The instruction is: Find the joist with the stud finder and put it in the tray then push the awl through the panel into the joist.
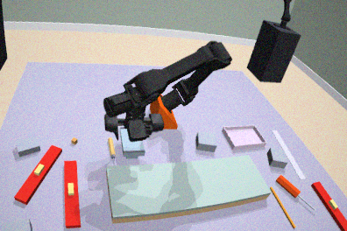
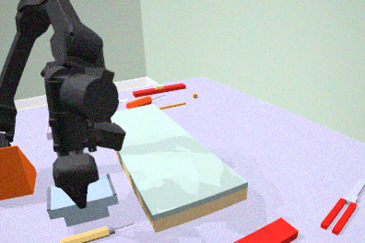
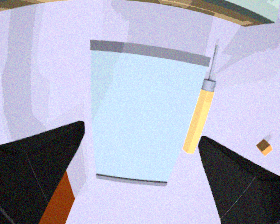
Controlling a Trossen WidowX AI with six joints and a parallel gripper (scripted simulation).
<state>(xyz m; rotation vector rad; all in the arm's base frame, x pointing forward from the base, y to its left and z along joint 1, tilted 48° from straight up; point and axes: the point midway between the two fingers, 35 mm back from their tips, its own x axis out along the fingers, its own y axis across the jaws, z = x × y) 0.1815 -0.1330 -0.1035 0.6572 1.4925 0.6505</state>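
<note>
Now: gripper tip 2 cm short of the stud finder and 4 cm above it. Round my gripper tip: grey block: 1 cm behind, 36 cm to the right, 4 cm below; pale pink tray: 2 cm behind, 49 cm to the left, 4 cm below; awl: 2 cm ahead, 6 cm to the right, 5 cm below.
</note>
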